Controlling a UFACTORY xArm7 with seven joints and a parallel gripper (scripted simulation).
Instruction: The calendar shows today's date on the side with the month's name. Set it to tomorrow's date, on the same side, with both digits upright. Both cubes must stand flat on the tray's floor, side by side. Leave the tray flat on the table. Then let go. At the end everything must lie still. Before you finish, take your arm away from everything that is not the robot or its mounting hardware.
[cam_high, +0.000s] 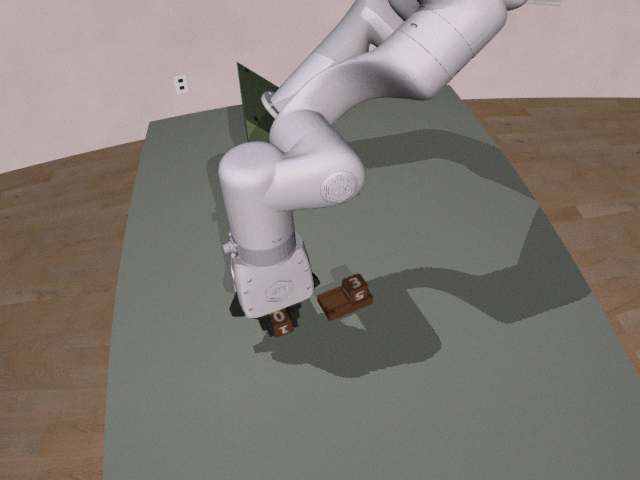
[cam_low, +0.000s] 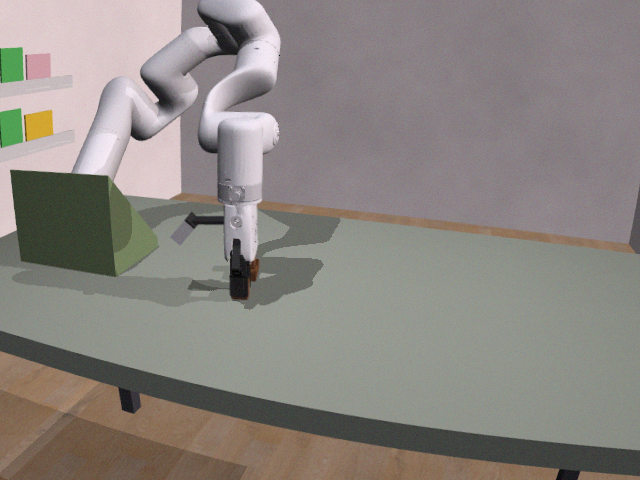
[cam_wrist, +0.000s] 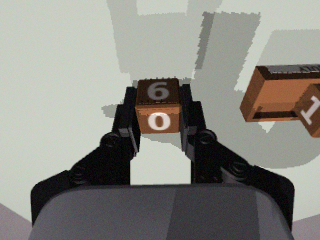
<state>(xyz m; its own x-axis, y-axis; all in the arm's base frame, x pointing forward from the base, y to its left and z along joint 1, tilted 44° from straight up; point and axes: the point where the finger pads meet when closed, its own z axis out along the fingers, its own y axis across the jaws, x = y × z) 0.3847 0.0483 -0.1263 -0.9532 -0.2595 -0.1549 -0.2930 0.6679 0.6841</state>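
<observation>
Now: the brown cube 10 mm below my hand. From my hand the other things lie so: tray (30 mm behind, 100 mm to the left, 20 mm below).
</observation>
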